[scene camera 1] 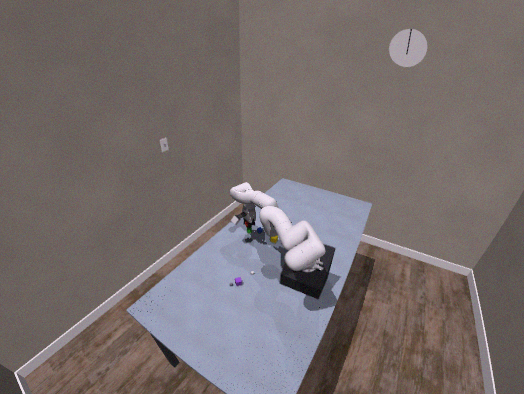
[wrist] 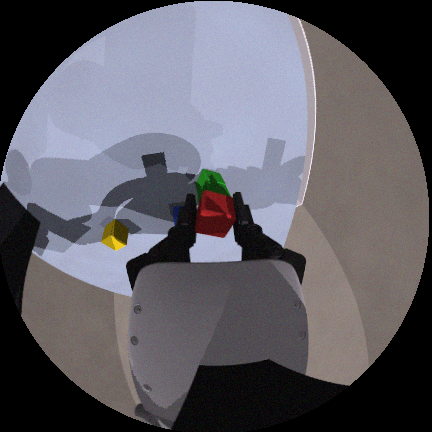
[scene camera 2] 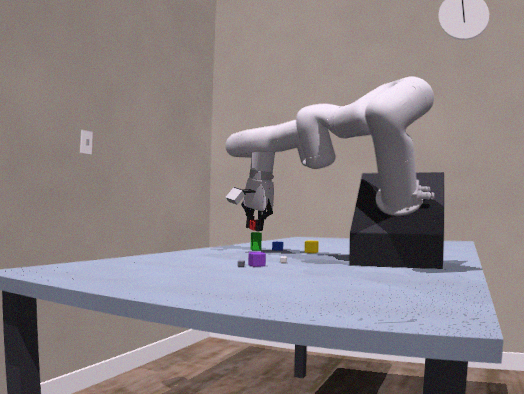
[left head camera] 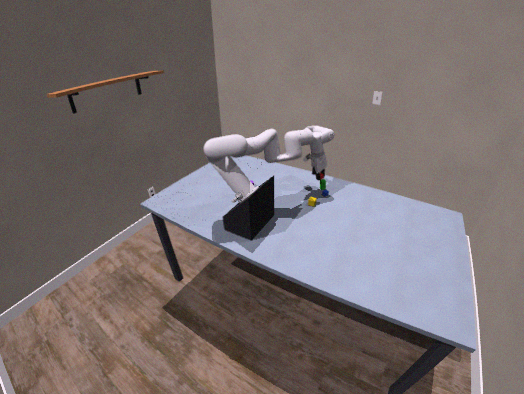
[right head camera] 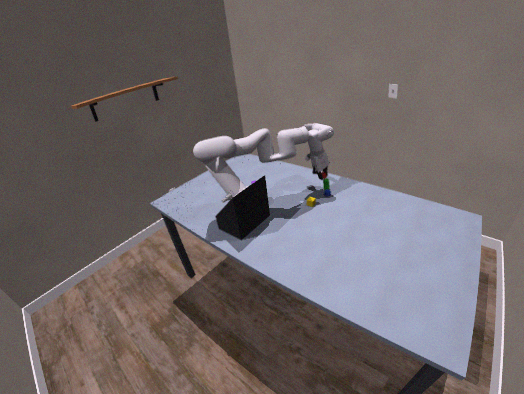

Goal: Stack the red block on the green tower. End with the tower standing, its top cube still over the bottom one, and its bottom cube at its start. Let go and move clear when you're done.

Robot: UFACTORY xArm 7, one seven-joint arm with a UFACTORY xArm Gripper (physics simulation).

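Where they show: gripper, fingertip midpoint: (scene camera 1: 247, 225) (wrist: 213, 203) (scene camera 2: 254, 229) (left head camera: 320, 178) (right head camera: 323, 177); arm's base, origin of the base link: (scene camera 2: 399, 199) (left head camera: 249, 195) (right head camera: 240, 195).
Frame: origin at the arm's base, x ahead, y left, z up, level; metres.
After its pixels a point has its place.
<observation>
My gripper (scene camera 2: 256, 226) @[x 0.512, y -0.181, z -0.098 m] (wrist: 213, 203) @[x 0.512, y -0.181, z -0.098 m] is shut on the red block (scene camera 2: 253, 225) @[x 0.505, y -0.162, z -0.084 m] (wrist: 216, 214) @[x 0.512, y -0.165, z -0.069 m] (left head camera: 322, 175) @[x 0.505, y -0.194, z -0.072 m] (right head camera: 324, 175) @[x 0.501, y -0.193, z -0.076 m] (scene camera 1: 246, 224) @[x 0.508, y -0.163, z -0.076 m], which shows between the two black fingers. The green tower (scene camera 2: 256, 241) @[x 0.505, y -0.186, z -0.139 m] (left head camera: 323, 184) @[x 0.500, y -0.208, z -0.130 m] (right head camera: 326, 184) @[x 0.499, y -0.209, z -0.132 m] (scene camera 1: 249, 231) stands upright on the table under the red block. In scene camera 2 a small gap shows between the red block and the tower's top. In the wrist view the green tower (wrist: 210, 183) @[x 0.516, y -0.181, z -0.130 m] shows just past the red block, which hides part of it.
A blue block (scene camera 2: 277, 246) @[x 0.444, y -0.226, z -0.156 m] (left head camera: 325, 192) @[x 0.439, y -0.246, z -0.144 m] lies close beside the tower. A yellow block (scene camera 2: 311, 246) @[x 0.310, y -0.192, z -0.148 m] (wrist: 115, 235) @[x 0.335, y -0.201, z -0.136 m] lies farther toward the black base (scene camera 2: 395, 250) @[x -0.004, y 0.088, z -0.128 m]. A purple block (scene camera 2: 257, 259) @[x 0.301, y 0.228, z -0.152 m] (scene camera 1: 238, 281) @[x 0.301, y 0.222, z -0.138 m], a small white cube (scene camera 2: 283, 259) @[x 0.279, y 0.119, z -0.160 m] and a small grey cube (scene camera 2: 241, 263) @[x 0.331, y 0.252, z -0.161 m] also lie on the table.
</observation>
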